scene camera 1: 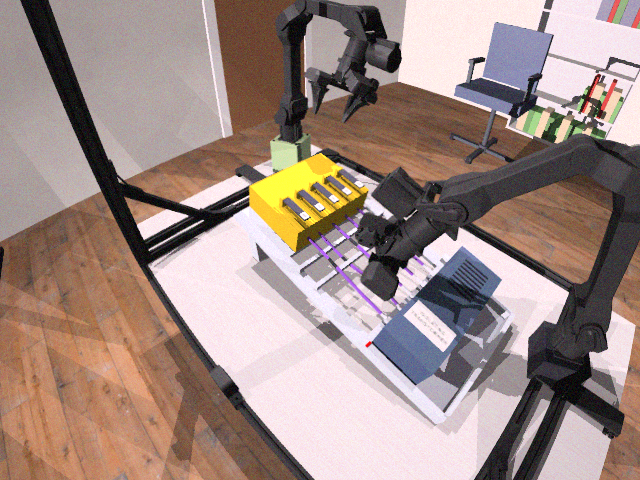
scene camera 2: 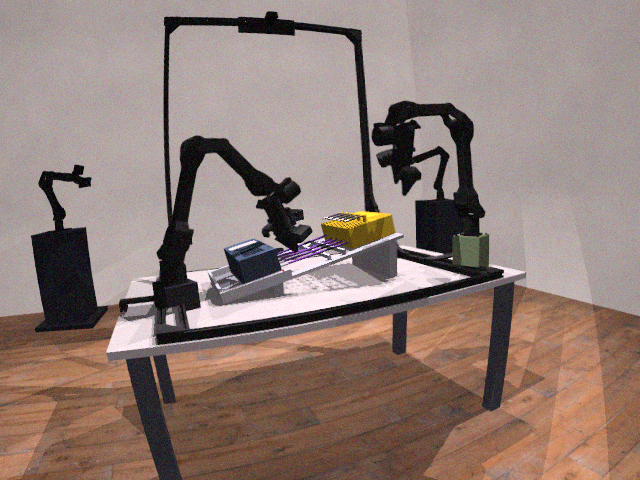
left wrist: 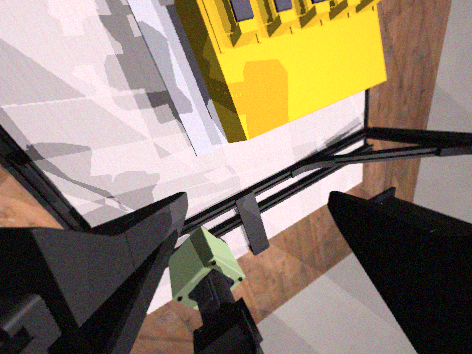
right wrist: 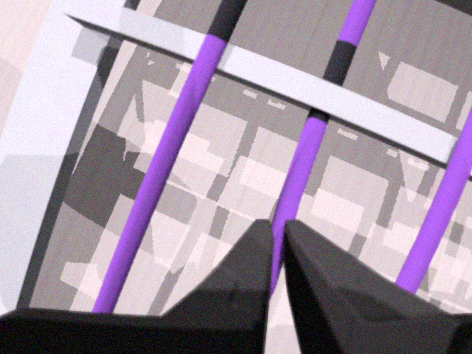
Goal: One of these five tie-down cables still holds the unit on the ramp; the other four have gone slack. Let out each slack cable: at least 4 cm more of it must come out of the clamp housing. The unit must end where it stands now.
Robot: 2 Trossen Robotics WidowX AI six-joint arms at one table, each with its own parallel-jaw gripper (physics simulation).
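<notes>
The yellow clamp housing [scene camera 1: 286, 183] [scene camera 2: 376, 227] [left wrist: 315, 90] sits at the ramp's high end, with a row of dark levers on top. Purple cables run from it toward the blue unit [scene camera 1: 395, 351] [scene camera 2: 251, 263], which stands low on the ramp [scene camera 1: 333, 308] [scene camera 2: 253, 294]. In the right wrist view, my right gripper [right wrist: 275, 233] [scene camera 2: 295, 248] is shut on the second cable from the left [right wrist: 298, 175], below a white crossbar. The leftmost cable [right wrist: 172, 140] and a third cable [right wrist: 435, 220] pass on either side. My left gripper [scene camera 1: 330, 116] [scene camera 2: 401, 188] [left wrist: 257, 198] is open and empty, high behind the housing.
The white crossbar [right wrist: 280, 82] passes under the cables. A red mark [scene camera 1: 368, 344] is on the ramp's side rail beside the unit. A green block [scene camera 1: 290, 153] [scene camera 2: 470, 250] [left wrist: 205, 260] is at the left arm's base. Black frame rails run along the table edges.
</notes>
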